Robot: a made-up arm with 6 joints. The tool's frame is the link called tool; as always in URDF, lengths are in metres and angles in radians. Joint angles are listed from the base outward. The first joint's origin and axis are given. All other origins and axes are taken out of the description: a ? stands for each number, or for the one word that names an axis. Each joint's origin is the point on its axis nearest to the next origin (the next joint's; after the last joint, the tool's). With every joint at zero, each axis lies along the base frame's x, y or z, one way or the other. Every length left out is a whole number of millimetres.
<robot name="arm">
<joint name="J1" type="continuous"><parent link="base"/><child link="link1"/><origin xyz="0 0 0.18" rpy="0 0 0"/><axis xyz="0 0 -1"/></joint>
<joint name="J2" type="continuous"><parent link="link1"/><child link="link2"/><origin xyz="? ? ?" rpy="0 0 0"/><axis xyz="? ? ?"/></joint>
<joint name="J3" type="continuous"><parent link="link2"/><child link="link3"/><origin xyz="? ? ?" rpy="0 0 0"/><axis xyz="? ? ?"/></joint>
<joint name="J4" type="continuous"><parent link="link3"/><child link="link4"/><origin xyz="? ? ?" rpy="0 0 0"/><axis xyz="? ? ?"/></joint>
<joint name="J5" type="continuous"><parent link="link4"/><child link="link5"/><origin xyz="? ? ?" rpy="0 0 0"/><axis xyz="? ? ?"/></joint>
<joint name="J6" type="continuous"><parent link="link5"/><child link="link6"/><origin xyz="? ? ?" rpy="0 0 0"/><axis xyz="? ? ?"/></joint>
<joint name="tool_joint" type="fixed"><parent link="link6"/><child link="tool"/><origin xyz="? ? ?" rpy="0 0 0"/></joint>
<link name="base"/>
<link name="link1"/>
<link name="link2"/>
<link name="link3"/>
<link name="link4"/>
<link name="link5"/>
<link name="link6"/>
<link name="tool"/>
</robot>
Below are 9 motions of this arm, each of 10 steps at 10 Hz.
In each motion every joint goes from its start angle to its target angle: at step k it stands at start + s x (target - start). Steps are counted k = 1, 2, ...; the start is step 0. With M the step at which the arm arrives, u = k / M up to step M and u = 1 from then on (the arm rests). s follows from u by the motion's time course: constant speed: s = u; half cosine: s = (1 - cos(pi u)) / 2; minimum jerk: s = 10 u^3 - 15 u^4 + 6 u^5.
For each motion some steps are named. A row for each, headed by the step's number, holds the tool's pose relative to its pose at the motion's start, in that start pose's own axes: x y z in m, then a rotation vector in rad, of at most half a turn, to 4 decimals.
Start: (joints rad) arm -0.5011 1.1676 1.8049 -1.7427 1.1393 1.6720
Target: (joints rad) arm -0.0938 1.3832 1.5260 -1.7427 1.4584 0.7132
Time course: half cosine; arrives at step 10
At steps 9, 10:
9: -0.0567 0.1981 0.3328 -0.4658 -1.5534 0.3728
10: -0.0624 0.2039 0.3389 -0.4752 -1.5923 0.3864

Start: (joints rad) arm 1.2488 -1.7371 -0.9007 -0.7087 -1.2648 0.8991
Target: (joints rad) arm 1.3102 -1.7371 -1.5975 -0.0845 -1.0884 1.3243
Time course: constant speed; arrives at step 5
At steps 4, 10:
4: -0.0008 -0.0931 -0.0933 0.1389 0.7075 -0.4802
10: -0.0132 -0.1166 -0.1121 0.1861 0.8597 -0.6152

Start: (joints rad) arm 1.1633 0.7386 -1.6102 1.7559 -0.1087 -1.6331
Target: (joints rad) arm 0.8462 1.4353 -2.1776 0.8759 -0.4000 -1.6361
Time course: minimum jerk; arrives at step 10
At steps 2, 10:
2: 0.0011 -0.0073 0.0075 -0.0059 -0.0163 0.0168
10: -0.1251 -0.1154 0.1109 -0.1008 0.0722 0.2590

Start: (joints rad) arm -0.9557 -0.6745 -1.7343 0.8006 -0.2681 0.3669
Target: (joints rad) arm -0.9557 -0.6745 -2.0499 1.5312 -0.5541 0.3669
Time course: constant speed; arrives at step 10
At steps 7, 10:
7: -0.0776 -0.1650 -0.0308 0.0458 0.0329 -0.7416
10: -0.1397 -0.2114 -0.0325 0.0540 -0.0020 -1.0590

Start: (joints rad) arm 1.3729 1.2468 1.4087 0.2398 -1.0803 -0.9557
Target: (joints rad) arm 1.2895 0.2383 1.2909 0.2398 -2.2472 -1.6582
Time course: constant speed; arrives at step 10
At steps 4, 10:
4: -0.0051 -0.1843 0.0263 -0.7728 -0.1699 -0.3788
10: -0.0616 -0.2505 0.1580 -2.0837 -0.1214 -0.3955

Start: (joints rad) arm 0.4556 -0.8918 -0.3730 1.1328 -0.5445 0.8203
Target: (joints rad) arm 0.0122 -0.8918 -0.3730 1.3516 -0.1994 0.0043
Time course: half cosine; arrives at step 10
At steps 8, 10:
8: 0.0585 0.0403 -0.1263 -0.4416 -0.8318 0.1839
10: 0.0619 0.0440 -0.1403 -0.4837 -0.9141 0.2230

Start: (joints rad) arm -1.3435 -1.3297 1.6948 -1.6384 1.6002 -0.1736
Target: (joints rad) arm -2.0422 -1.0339 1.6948 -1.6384 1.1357 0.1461
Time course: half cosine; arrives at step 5
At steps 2, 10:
2: 0.1249 -0.0709 0.0504 -0.0927 -0.1195 -0.0567
10: 0.3158 -0.1799 0.2399 -0.2083 -0.3649 -0.1905

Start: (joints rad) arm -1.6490 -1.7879 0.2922 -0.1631 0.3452 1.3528
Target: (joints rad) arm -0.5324 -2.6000 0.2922 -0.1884 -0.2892 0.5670
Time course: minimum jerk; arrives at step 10
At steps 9, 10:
9: -0.7595 0.1061 0.1256 0.5069 -1.8205 0.5418
10: -0.7656 0.1084 0.1237 0.5109 -1.8313 0.5510

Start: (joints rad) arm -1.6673 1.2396 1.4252 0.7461 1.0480 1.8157
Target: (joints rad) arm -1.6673 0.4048 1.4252 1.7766 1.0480 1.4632
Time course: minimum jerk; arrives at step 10
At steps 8, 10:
8: 0.1417 0.0104 -0.3445 1.7375 -0.2191 0.2627
10: 0.1477 0.0273 -0.3583 1.8469 -0.2154 0.2611

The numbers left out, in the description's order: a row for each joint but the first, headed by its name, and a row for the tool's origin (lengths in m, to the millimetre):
J2: xyz 0.5 0.12 0, axis -1 0 0
J3: xyz 0 -0.02 0.1, axis 0 -1 0
J4: xyz 0.07 0 0.01, axis 0 0 -1
J5: xyz 0.13 0 0, axis 0 0 1
J6: xyz 0.11 -0.06 0, axis 0 1 0
tool: xyz 0.07 0 -0.07

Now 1 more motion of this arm.
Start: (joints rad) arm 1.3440 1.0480 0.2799 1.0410 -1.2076 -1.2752
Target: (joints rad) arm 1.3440 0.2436 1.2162 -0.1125 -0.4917 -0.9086
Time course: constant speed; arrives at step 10
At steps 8, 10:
8: -0.0219 0.2411 -0.0136 1.2535 0.7408 -0.2904
10: 0.0327 0.2428 -0.0211 1.5044 0.6726 -0.4292

